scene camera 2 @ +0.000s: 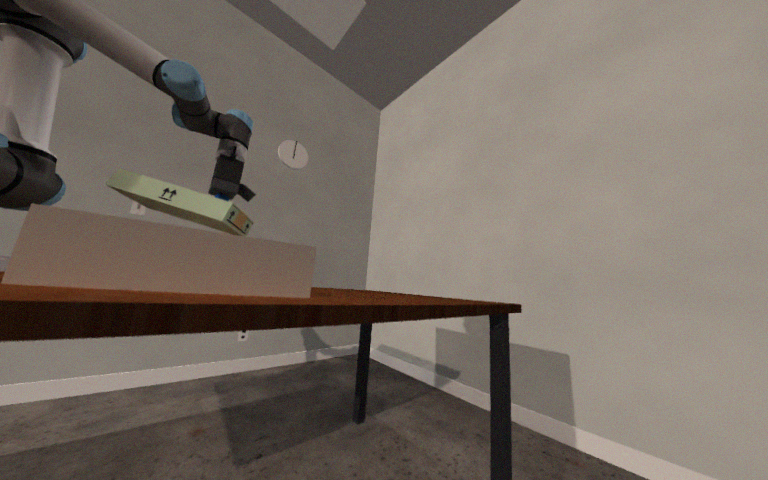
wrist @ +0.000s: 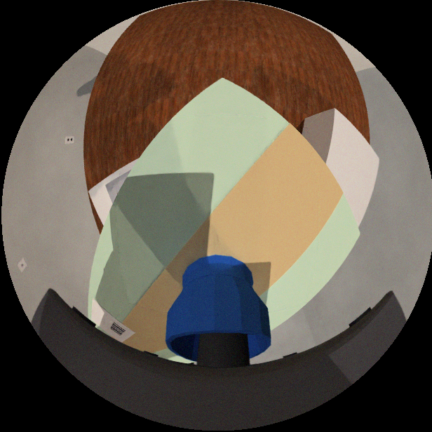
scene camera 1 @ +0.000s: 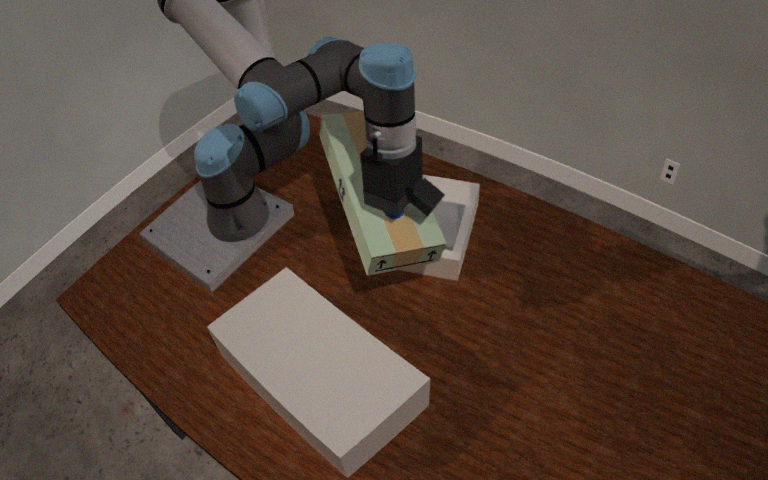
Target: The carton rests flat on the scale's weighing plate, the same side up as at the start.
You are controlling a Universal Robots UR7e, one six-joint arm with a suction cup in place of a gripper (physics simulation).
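Seen in the pictures: hand, its tool point: (scene camera 1: 395,216); arm's base, origin of its link: (scene camera 1: 238,218).
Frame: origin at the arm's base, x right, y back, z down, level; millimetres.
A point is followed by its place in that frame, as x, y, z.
Observation:
The carton (scene camera 1: 376,233) @[45, -424, -194] (scene camera 2: 189,202) @[22, -356, -177] (wrist: 200,135) is long, pale green, with an orange stripe along its top and upward arrows on its sides. It hangs tilted in the air, its far end higher than the end near the cup in scene camera 2. My gripper (scene camera 1: 394,214) @[-10, -426, -186] (scene camera 2: 221,196) (wrist: 218,265), a blue suction cup, is on the carton's top, nearer the low end. The white scale (scene camera 1: 471,217) @[-238, -470, -19] (wrist: 100,201) is below and partly behind the carton. Its grey weighing plate (scene camera 1: 451,220) @[-184, -448, -45] (wrist: 117,183) is partly hidden by the carton.
A large white block (scene camera 1: 317,362) @[241, -425, -66] (scene camera 2: 164,254) @[323, -341, -21] (wrist: 354,165) lies on the wooden table (scene camera 1: 566,362) @[-26, -789, 33] (scene camera 2: 396,311) @[491, -669, 44] (wrist: 225,45), in front of the scale and carton in scene camera 1. The arm's grey base plate (scene camera 1: 175,240) @[135, 95, 1] is at the left. Walls stand behind the table.

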